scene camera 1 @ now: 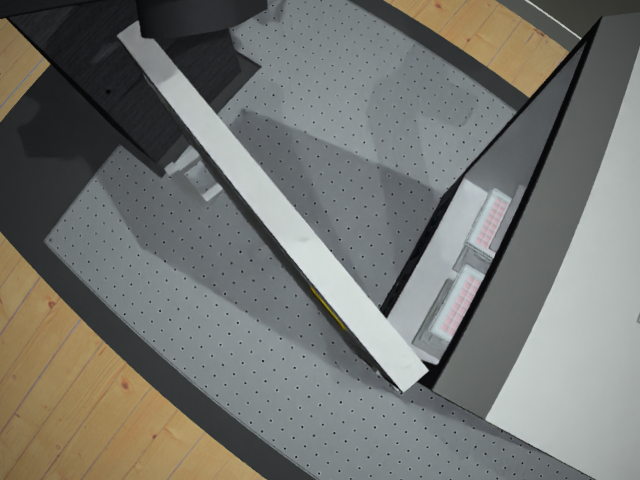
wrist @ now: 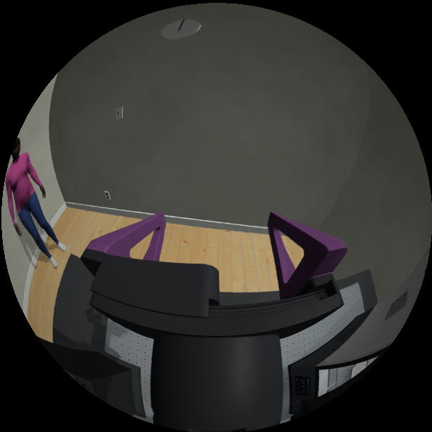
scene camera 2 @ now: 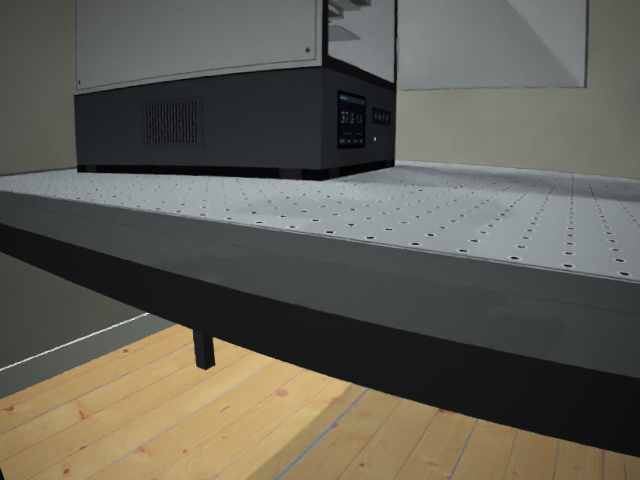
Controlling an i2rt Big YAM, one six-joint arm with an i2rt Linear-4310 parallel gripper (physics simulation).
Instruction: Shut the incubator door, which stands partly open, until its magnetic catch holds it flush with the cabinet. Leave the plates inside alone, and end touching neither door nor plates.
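Observation:
The incubator door (scene camera 1: 253, 191) (scene camera 2: 491, 41) stands wide of the cabinet (scene camera 1: 573, 258) (scene camera 2: 206, 129) (wrist: 302, 372). In scene camera 1 its pale top edge runs from the upper left to the cabinet's near front corner. Two plates with pink wells (scene camera 1: 493, 222) (scene camera 1: 460, 304) lie inside, apart from the door. My gripper (wrist: 216, 217) is open and empty, its purple fingers spread before the far wall and floor. The fingers do not show in either scene view. A dark arm part (scene camera 1: 201, 15) overlaps the door's free end in scene camera 1; contact cannot be told.
The cabinet stands on a perforated table top (scene camera 1: 361, 413) (scene camera 2: 439, 217) (wrist: 127, 347). A dark block (scene camera 1: 124, 98) stands at the upper left in scene camera 1, near a small white part (scene camera 1: 209, 193) beside the door. A person (wrist: 22, 185) stands at the left in the wrist view.

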